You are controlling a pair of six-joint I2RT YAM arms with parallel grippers.
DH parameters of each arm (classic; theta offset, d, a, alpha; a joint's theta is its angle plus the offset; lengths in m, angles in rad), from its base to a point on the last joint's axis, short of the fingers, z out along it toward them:
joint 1: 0 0.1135 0.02 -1.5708
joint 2: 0 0 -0.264 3.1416
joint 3: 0.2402 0 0.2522 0
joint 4: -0.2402 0 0.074 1.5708
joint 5: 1.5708 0 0 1.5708
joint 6: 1.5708 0.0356 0 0
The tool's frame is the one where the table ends.
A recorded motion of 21 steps. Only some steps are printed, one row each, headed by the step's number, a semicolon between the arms.
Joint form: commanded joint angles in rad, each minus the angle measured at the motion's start. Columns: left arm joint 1, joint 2, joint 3, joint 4, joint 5, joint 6; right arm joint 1, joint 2, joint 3, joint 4, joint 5, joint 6.
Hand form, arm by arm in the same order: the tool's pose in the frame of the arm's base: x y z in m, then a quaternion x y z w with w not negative. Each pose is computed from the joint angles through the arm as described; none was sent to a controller.
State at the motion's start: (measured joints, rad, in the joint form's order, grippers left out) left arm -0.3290 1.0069 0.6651 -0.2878 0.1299 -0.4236; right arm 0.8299 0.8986 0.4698 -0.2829 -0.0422 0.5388
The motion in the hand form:
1: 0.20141 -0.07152 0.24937 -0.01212 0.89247 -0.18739 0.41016; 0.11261 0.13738 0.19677 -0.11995 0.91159 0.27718 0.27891
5: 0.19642 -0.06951 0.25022 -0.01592 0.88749 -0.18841 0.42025; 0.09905 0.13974 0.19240 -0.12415 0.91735 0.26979 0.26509
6: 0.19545 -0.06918 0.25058 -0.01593 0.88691 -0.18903 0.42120; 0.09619 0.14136 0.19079 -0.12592 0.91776 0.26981 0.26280
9: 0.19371 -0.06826 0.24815 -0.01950 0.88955 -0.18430 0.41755; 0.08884 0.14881 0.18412 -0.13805 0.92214 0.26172 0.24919
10: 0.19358 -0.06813 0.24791 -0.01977 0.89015 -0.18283 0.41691; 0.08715 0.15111 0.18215 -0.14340 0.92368 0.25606 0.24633
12: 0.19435 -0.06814 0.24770 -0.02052 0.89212 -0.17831 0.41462; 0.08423 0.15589 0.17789 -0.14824 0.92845 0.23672 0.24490
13: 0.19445 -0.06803 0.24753 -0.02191 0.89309 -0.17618 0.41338; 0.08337 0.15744 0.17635 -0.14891 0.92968 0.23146 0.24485
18: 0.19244 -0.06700 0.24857 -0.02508 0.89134 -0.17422 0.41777; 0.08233 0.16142 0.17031 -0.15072 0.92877 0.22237 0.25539
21: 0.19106 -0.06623 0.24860 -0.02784 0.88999 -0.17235 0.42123; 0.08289 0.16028 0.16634 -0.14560 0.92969 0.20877 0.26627
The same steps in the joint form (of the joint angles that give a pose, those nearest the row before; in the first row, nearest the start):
1: -0.0008 -0.0212 0.0046 -0.0332 -0.0614 0.0321; 0.0494 -0.0280 -0.0103 -0.0688 0.0177 0.0892
5: -0.0008 -0.0536 -0.0129 -0.0260 -0.0697 0.0267; 0.1286 -0.0487 -0.0241 -0.1082 0.0631 0.1421
6: -0.0008 -0.0594 -0.0146 -0.0275 -0.0692 0.0264; 0.1499 -0.0474 -0.0290 -0.1056 0.0735 0.1556
9: -0.0008 -0.0650 -0.0223 -0.0370 -0.0780 0.0233; 0.2146 -0.0126 -0.0349 -0.0992 0.1001 0.1861
10: -0.0008 -0.0650 -0.0223 -0.0395 -0.0802 0.0240; 0.2317 0.0021 -0.0341 -0.0991 0.1104 0.1889
12: -0.0008 -0.0590 -0.0178 -0.0465 -0.0869 0.0261; 0.2674 0.0387 -0.0288 -0.1037 0.1511 0.2028
13: -0.0008 -0.0574 -0.0164 -0.0507 -0.0909 0.0251; 0.2781 0.0506 -0.0282 -0.1021 0.1635 0.2087
18: -0.0008 -0.0709 -0.0200 -0.0529 -0.0999 0.0223; 0.3006 0.0807 -0.0415 -0.0618 0.2026 0.2136
21: -0.0008 -0.0802 -0.0254 -0.0511 -0.1078 0.0199; 0.3022 0.0881 -0.0535 -0.0513 0.2388 0.2143

